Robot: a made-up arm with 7 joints. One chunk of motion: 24 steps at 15 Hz.
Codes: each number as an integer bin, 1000 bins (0 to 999) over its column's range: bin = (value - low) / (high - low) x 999, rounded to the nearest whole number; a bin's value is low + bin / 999 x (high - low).
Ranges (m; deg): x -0.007..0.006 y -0.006..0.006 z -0.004..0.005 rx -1..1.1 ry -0.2..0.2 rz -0.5..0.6
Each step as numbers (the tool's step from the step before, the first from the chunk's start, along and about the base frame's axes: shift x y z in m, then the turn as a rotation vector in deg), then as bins.
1 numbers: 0.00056 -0.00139 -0.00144 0.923 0.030 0.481
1 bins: 581 384 284 915 574 891
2 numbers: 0.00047 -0.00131 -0.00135 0.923 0.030 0.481
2 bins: 574 390 294 915 574 891
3 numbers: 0.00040 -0.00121 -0.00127 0.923 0.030 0.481
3 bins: 569 399 303 915 574 891
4 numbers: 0.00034 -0.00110 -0.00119 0.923 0.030 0.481
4 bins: 564 408 312 915 574 891
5 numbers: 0.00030 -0.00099 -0.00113 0.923 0.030 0.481
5 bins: 561 417 319 915 574 891
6 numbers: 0.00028 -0.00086 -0.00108 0.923 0.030 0.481
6 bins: 559 428 324 915 574 891
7 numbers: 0.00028 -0.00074 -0.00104 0.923 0.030 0.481
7 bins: 559 438 329 915 574 891
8 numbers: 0.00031 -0.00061 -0.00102 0.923 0.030 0.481
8 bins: 562 449 331 915 574 891
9 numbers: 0.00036 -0.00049 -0.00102 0.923 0.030 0.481
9 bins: 566 459 331 915 574 891
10 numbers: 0.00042 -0.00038 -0.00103 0.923 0.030 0.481
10 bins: 570 468 330 915 574 891
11 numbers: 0.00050 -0.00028 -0.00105 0.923 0.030 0.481
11 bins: 576 476 327 915 574 891
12 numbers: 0.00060 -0.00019 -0.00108 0.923 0.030 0.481
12 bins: 584 484 324 915 574 891
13 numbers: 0.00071 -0.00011 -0.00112 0.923 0.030 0.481
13 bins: 592 490 320 915 574 891
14 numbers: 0.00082 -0.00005 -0.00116 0.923 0.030 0.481
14 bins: 601 495 315 915 574 891
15 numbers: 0.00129 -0.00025 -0.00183 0.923 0.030 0.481
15 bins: 637 479 241 915 574 891
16 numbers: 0.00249 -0.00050 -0.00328 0.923 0.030 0.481
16 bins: 729 458 80 915 574 891
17 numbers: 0.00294 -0.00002 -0.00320 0.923 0.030 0.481
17 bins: 764 498 89 915 574 891
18 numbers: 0.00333 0.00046 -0.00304 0.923 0.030 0.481
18 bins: 794 538 107 915 574 891
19 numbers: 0.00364 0.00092 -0.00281 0.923 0.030 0.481
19 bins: 818 576 132 915 574 891
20 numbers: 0.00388 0.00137 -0.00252 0.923 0.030 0.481
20 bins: 836 614 164 915 574 891
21 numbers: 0.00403 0.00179 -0.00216 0.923 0.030 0.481
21 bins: 848 649 204 915 574 891
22 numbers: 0.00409 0.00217 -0.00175 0.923 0.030 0.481
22 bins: 852 680 250 915 574 891
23 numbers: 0.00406 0.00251 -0.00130 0.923 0.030 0.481
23 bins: 850 708 300 915 574 891
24 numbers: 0.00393 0.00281 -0.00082 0.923 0.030 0.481
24 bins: 840 733 353 915 574 891
